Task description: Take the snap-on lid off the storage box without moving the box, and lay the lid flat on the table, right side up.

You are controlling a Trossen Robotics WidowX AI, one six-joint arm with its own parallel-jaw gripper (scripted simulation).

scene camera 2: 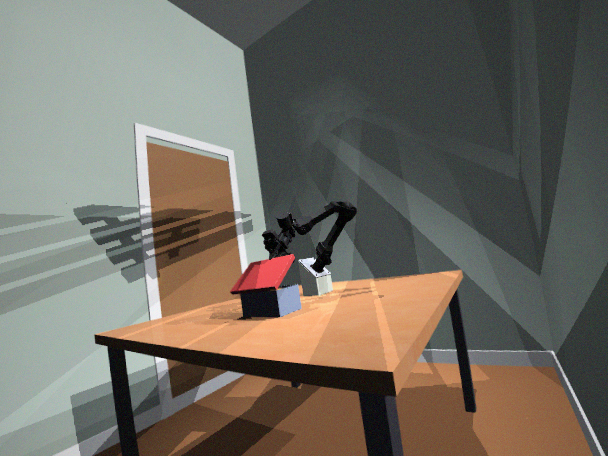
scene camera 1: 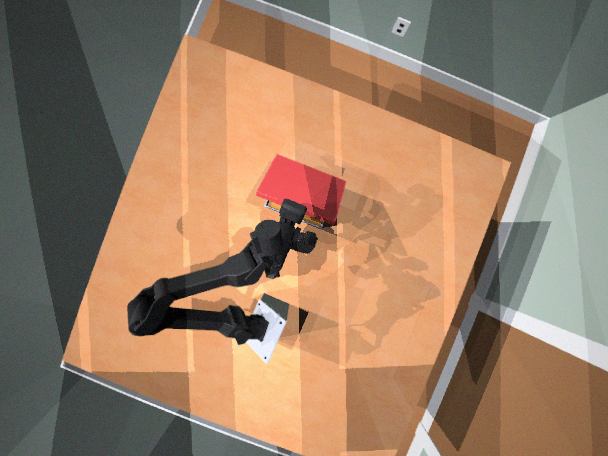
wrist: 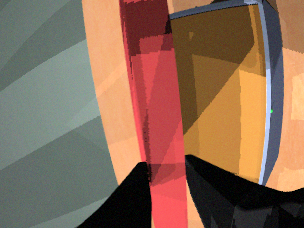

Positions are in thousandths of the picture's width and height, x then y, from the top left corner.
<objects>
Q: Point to a red lid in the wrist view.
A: At 495, 252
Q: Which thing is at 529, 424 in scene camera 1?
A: A red lid.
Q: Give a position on a red lid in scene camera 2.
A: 438, 604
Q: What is my gripper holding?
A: A red lid.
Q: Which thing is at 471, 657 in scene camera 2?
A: A blue-grey storage box.
</objects>
